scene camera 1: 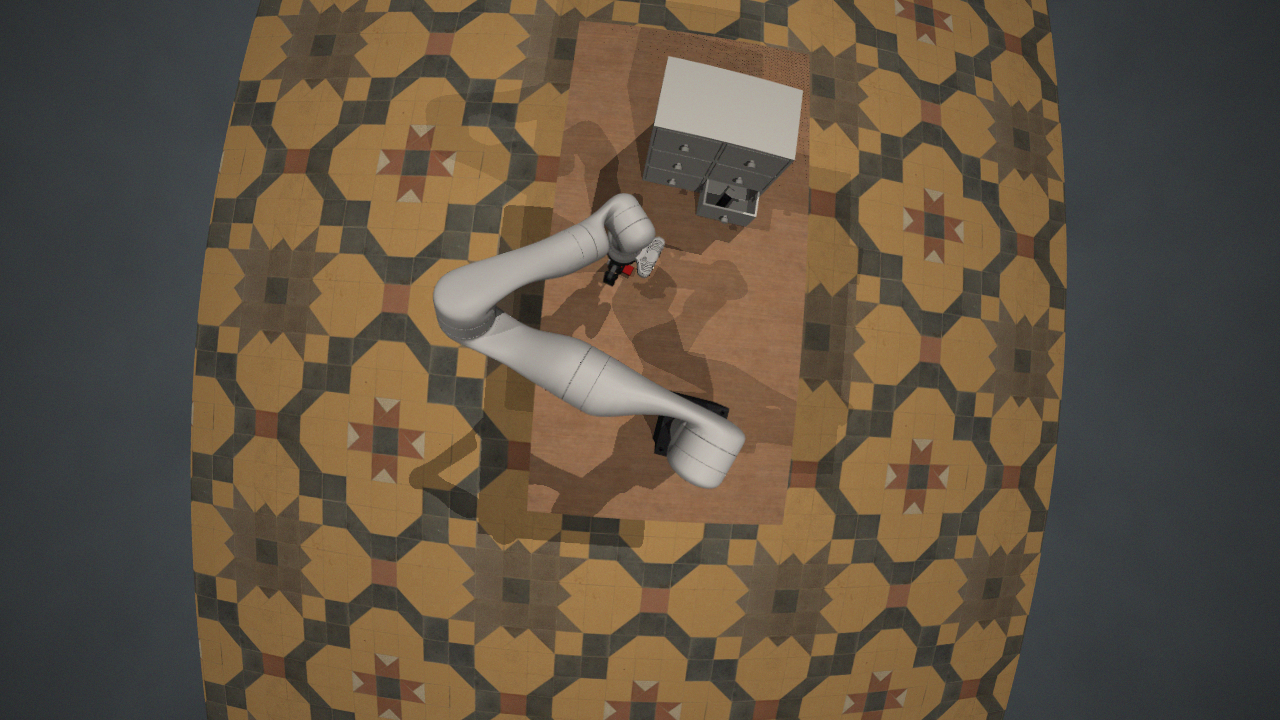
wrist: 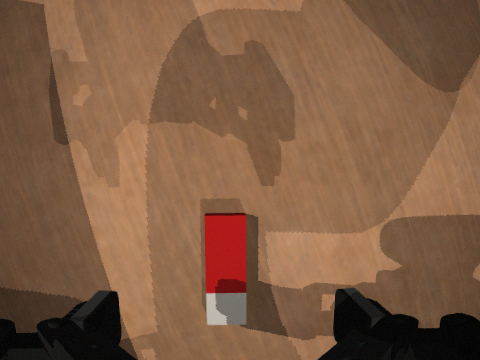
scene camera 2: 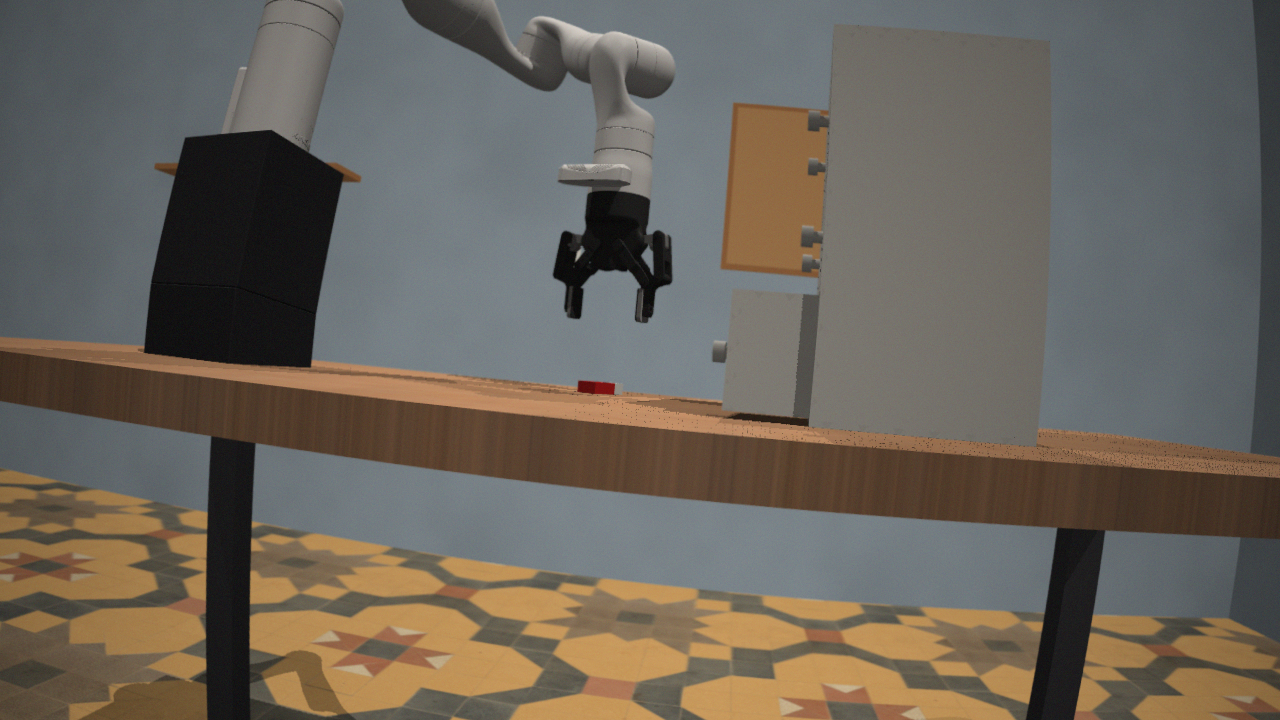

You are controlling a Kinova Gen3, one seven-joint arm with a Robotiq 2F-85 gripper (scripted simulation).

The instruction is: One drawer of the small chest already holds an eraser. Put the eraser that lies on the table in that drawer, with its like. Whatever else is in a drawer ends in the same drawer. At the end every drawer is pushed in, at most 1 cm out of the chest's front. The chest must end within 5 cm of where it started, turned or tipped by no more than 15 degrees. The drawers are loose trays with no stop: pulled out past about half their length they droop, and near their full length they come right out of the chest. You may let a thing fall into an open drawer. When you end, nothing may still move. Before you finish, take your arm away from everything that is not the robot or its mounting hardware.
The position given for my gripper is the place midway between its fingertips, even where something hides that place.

In view: my gripper (scene camera 2: 606, 320) and a grey chest (scene camera 1: 696, 99).
My gripper is seen too in the wrist view (wrist: 227, 316). The wrist view does not show the grey chest: it is out of frame.
